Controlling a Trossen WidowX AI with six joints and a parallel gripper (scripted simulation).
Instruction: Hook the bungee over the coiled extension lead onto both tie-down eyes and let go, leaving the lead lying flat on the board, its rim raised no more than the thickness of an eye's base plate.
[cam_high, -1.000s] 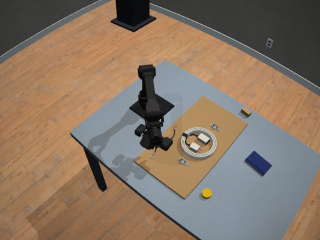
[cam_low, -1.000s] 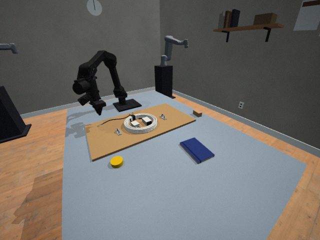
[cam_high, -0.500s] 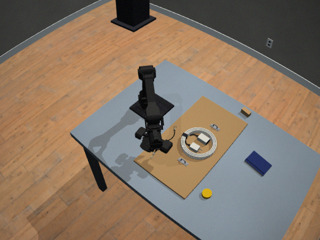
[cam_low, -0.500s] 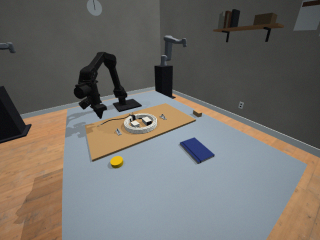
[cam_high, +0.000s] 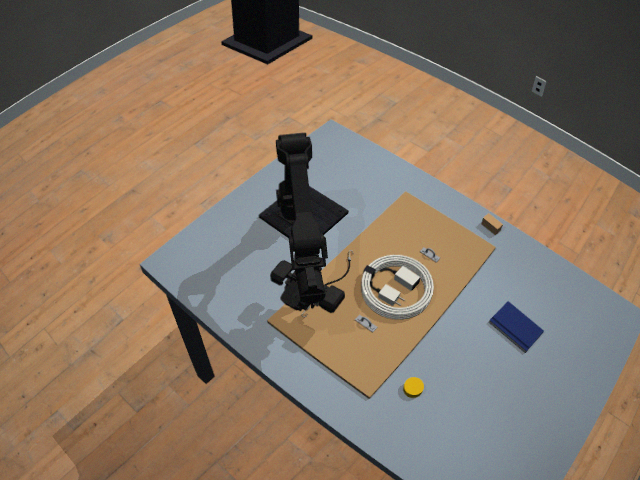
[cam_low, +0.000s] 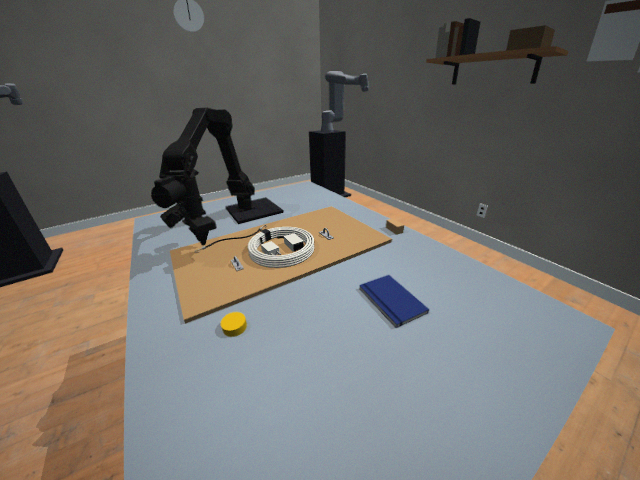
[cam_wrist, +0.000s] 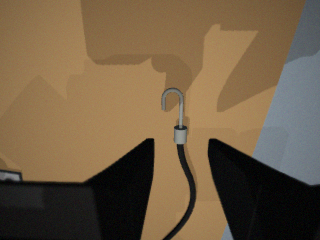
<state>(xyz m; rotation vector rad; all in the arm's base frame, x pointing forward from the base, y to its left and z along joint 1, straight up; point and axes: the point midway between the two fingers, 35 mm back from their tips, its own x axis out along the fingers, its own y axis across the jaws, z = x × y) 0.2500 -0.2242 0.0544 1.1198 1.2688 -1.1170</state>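
Now: the extension lead coil 200 mm to the left of my hand, 140 mm ahead of it and 40 mm below it. Round my hand: yellow disc 350 mm ahead, 60 mm below, 10 mm to the right; then small wooden block 590 mm to the left, 240 mm ahead, 50 mm below.
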